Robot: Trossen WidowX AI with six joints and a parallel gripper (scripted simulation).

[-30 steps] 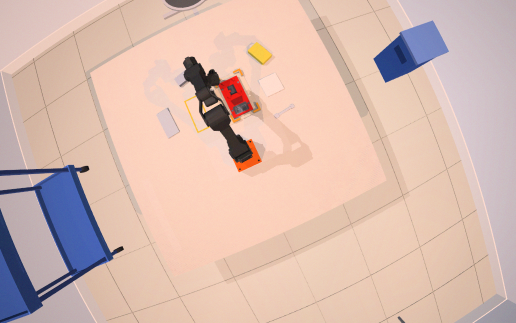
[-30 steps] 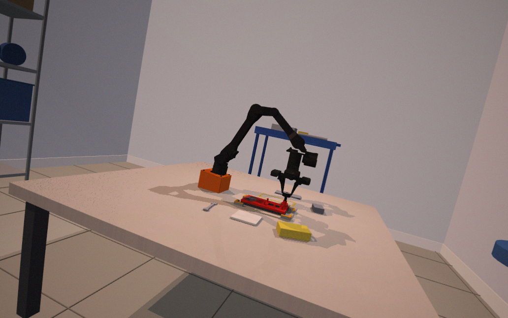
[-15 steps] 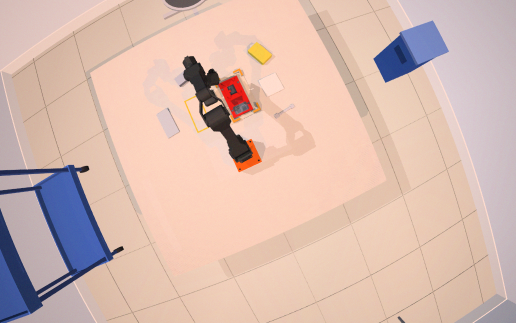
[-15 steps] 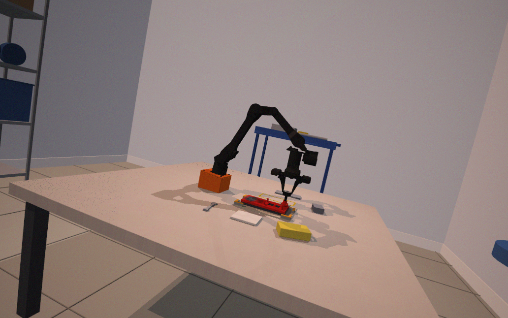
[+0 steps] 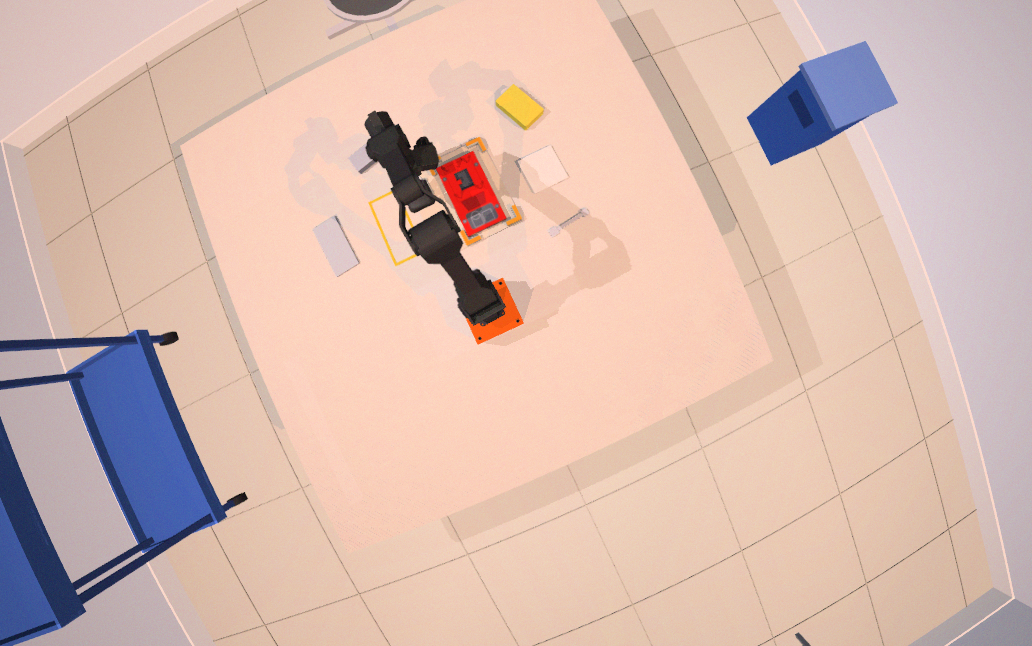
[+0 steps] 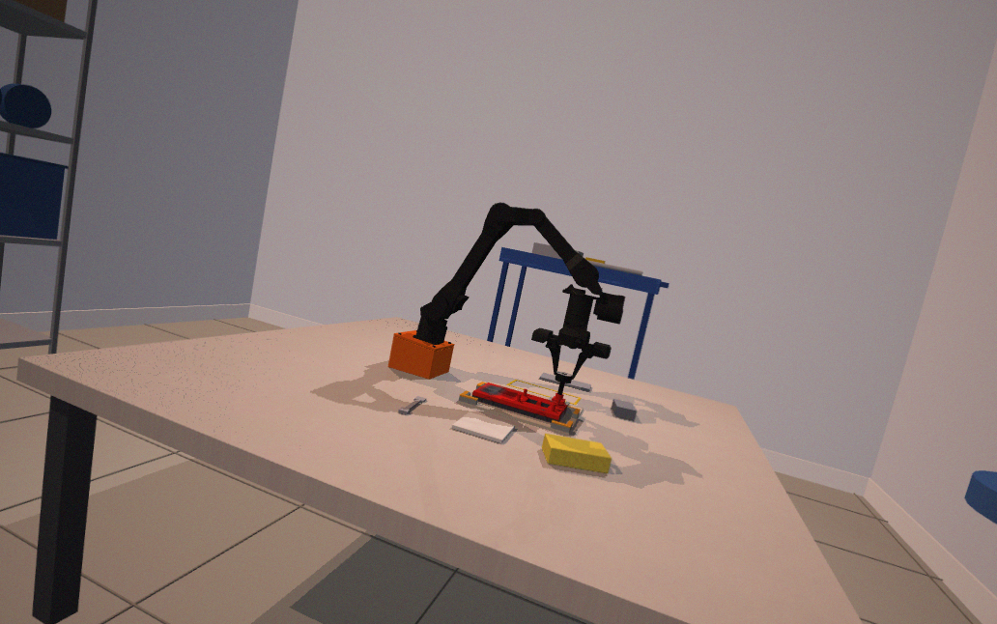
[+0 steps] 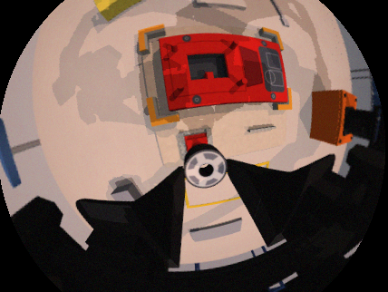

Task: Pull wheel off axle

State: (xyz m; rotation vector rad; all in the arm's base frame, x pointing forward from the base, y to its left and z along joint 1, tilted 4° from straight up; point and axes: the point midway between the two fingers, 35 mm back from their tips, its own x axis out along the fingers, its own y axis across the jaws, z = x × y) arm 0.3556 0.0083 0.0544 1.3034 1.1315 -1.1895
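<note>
Right now the axle block is 4 cm below my gripper tip. The rest, counted from my gripper tip: yellow block (34 cm to the right, 8 cm ahead, 6 cm below); then white plate (31 cm to the right, 10 cm behind, 7 cm below); then grey wheel (right at my gripper tip).
</note>
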